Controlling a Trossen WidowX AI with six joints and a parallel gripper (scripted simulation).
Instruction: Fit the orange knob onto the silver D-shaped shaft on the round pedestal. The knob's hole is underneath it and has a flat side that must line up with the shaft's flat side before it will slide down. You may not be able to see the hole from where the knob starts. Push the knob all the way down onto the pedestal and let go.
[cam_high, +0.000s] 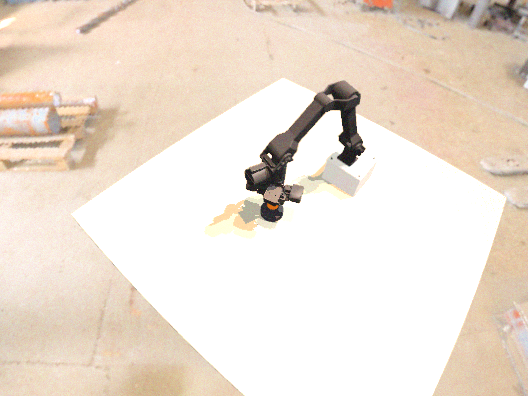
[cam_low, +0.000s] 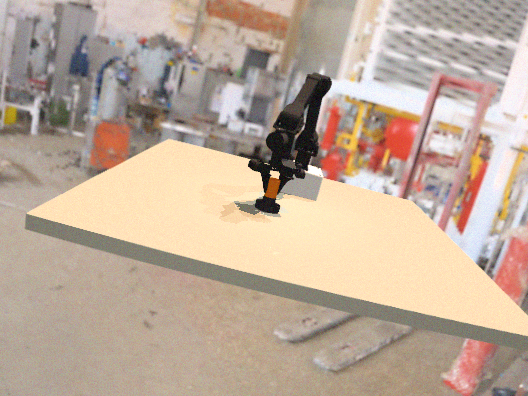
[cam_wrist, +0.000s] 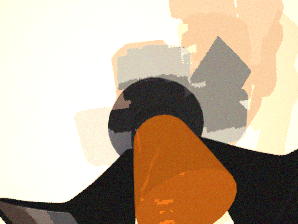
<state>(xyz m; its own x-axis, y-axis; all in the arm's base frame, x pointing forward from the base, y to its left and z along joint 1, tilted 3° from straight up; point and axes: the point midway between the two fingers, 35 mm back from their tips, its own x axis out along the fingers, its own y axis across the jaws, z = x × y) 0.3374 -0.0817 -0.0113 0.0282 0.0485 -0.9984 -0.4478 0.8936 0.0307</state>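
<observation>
Right now the dark round pedestal is 2 cm below my gripper tip. The rest, counted from my gripper tip: orange knob (3 cm above).
</observation>
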